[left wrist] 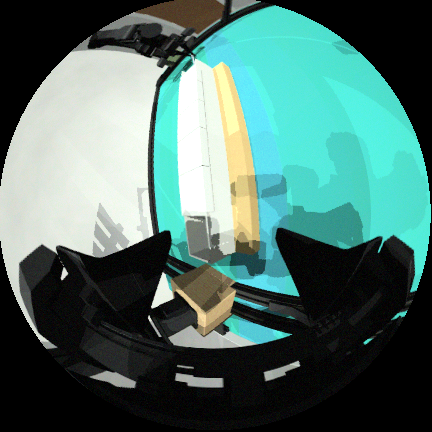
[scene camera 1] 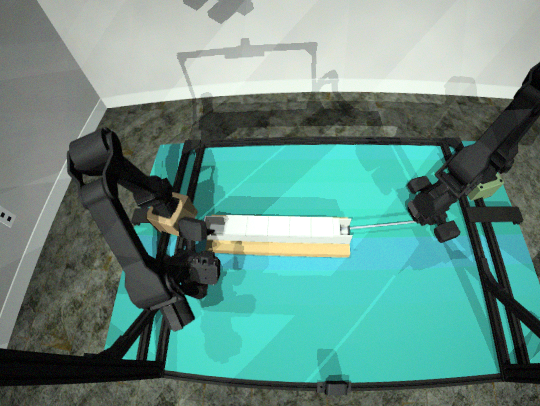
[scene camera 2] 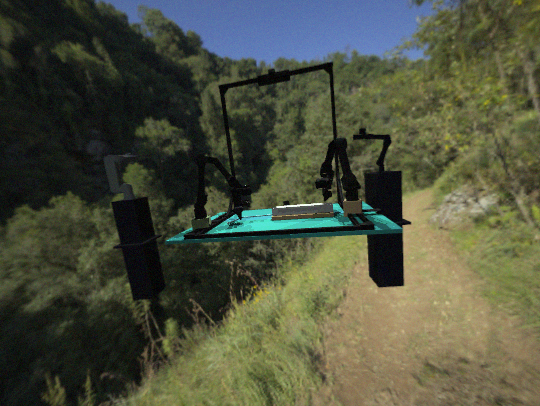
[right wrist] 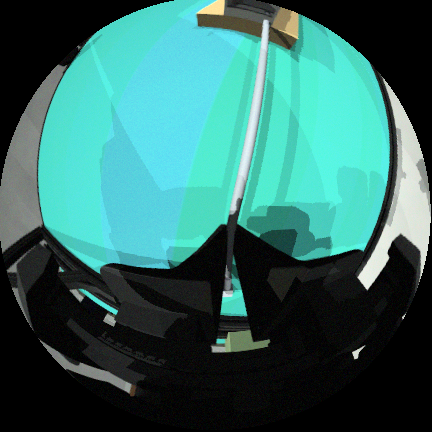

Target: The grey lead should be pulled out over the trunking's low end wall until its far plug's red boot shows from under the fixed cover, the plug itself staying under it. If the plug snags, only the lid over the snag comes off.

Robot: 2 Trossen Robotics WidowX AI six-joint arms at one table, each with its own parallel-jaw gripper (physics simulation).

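Where they show: left gripper, fingertip midpoint: (left wrist: 224,235) (scene camera 1: 213,246) (scene camera 2: 323,197); right gripper, fingertip midpoint: (left wrist: 194,55) (scene camera 2: 241,219) (right wrist: 228,229); left arm's base, origin of the base link: (left wrist: 186,310) (scene camera 1: 165,206) (scene camera 2: 352,199); right arm's base, origin of the base link: (scene camera 1: 483,173) (scene camera 2: 200,217).
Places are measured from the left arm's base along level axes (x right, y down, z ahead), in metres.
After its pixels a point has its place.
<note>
White trunking (scene camera 1: 300,239) (scene camera 2: 302,209) (left wrist: 220,165) {x 0.006, y 0.054, z 0.250 m} lies on a wooden base (scene camera 1: 280,249) {x 0.007, y 0.070, z 0.335 m} (left wrist: 242,165) {x 0.032, y 0.070, z 0.252 m} (right wrist: 225,21). A row of white lids (scene camera 1: 280,226) (left wrist: 192,150) covers most of it. Its left end in scene camera 1 is open on top. The grey lead (scene camera 1: 382,225) {x -0.130, y 0.062, z 0.589 m} (right wrist: 252,120) {x -0.149, y 0.061, z 0.638 m} comes out at the opposite end and runs nearly straight to my right gripper (right wrist: 228,229) {x -0.178, y 0.078, z 0.703 m} (scene camera 1: 416,221) {x -0.178, y 0.078, z 0.703 m}, which is shut on it; a short lead end shows behind the fingertips. My left gripper (left wrist: 224,235) {x 0.074, y -0.009, z 0.187 m} is open and empty, above and beside the open-topped end. No red boot shows; the plug is hidden.
A tan block (scene camera 1: 172,215) {x 0.021, y -0.001, z 0.034 m} (left wrist: 205,300) {x 0.032, y 0.018, z 0.050 m} at the left arm's base stands close to the trunking's open-topped end. A green block (scene camera 1: 486,188) {x -0.306, y 0.018, z 0.884 m} is at the right arm's base. Black frame rails (scene camera 1: 320,141) {x -0.401, y 0.078, z 0.354 m} border the turquoise table (scene camera 1: 325,310) {x 0.128, y 0.094, z 0.489 m}.
</note>
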